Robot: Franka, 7 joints.
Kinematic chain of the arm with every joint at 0, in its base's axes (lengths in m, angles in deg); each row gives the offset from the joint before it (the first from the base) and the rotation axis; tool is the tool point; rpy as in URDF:
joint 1: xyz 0 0 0.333 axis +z
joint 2: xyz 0 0 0 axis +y
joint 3: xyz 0 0 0.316 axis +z
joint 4: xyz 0.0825 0 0 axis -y
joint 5: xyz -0.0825 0 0.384 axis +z
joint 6: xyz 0 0 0 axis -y
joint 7: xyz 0.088 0 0 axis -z
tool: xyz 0 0 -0.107 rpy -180 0 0
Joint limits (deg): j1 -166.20..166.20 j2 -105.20..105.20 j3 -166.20..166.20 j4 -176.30..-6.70 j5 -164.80..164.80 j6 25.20..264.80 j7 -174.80..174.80
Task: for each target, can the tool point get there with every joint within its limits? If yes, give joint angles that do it. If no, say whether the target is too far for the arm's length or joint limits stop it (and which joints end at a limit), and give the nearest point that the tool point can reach.
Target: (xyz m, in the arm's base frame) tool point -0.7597 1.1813 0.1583
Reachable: no: too far | nearest point -0.4605 0.7160 0.2271 | short by 0.557 m
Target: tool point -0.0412 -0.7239 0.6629
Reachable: yes | joints -107.92 43.95 54.21 -41.22 -97.43 82.51 49.49
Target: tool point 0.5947 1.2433 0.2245
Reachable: no: too far | nearest point 0.3690 0.7715 0.2657 | short by 0.525 m
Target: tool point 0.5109 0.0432 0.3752
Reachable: yes | joints -68.52 27.32 76.77 -144.01 -1.79 216.24 65.82
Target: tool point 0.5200 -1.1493 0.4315
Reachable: no: too far | nearest point 0.3526 -0.7792 0.3998 | short by 0.407 m
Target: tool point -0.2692 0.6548 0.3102
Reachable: yes | joints -23.75 -64.66 124.78 -76.13 -54.07 92.22 94.09
